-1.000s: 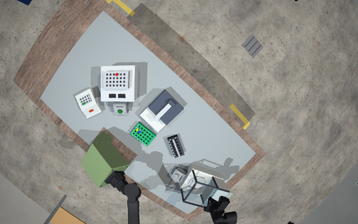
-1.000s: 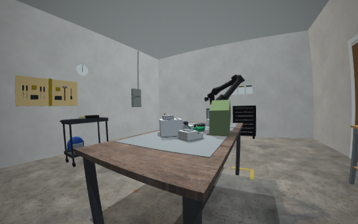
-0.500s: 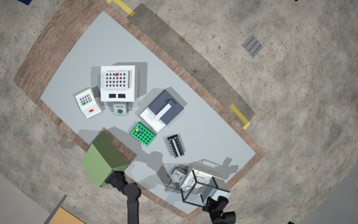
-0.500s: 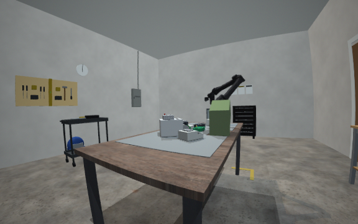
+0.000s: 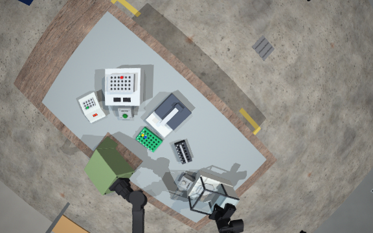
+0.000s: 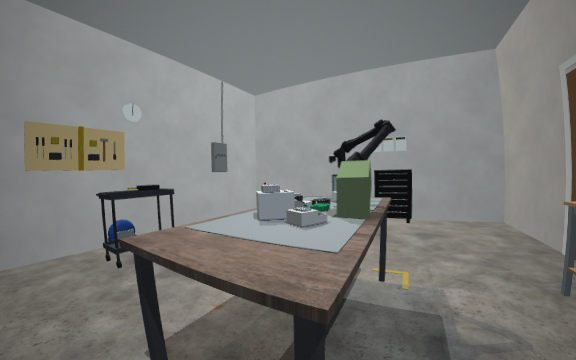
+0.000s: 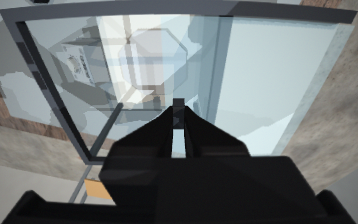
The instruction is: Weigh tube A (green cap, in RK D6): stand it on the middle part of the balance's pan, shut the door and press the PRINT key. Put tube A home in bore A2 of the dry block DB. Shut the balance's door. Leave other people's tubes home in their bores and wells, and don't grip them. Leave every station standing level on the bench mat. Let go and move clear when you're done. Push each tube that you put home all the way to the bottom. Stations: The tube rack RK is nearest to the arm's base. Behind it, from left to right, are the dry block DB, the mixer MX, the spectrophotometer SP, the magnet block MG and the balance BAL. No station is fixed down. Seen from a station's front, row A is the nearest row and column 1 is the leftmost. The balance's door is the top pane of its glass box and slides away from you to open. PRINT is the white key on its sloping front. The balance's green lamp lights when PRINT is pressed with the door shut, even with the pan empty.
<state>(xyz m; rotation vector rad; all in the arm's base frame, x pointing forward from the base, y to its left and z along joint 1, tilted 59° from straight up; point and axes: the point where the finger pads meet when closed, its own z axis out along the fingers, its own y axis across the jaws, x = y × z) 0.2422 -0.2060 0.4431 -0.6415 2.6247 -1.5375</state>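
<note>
Now: the balance pan 14 cm below my hand, 4 cm to the left of it and 1 cm behind it. Also, from my hand: sliding door 3 cm to the right, 1 cm below, 1 cm ahead; then magnet block MG 31 cm to the left, 20 cm below, 6 cm ahead; then white print key 18 cm to the left, 15 cm below, 6 cm behind.
</note>
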